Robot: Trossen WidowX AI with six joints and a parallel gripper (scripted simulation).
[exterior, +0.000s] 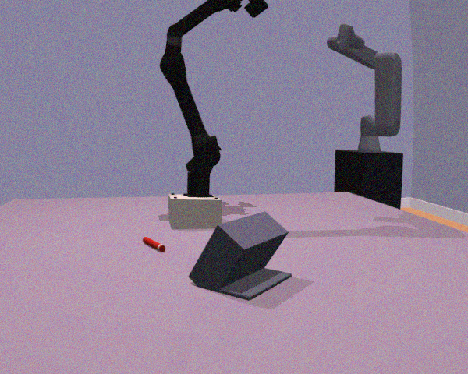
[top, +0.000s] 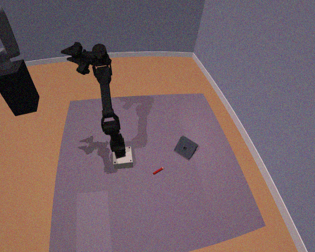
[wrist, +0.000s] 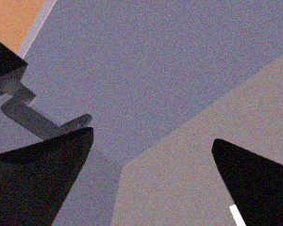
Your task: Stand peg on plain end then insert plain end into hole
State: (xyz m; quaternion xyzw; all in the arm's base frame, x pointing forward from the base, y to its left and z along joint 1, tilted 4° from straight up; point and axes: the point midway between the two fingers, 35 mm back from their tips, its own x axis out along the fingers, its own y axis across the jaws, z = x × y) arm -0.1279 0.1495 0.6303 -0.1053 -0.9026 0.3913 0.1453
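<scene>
Right now the red peg is 43 cm ahead of my gripper tip, 35 cm to the right of it and 68 cm below it. Also, from my gripper tip: flat grey foot plate (67 cm ahead, 24 cm to the right, 68 cm below); then grey sloped panel (65 cm ahead, 26 cm to the right, 64 cm below).
</scene>
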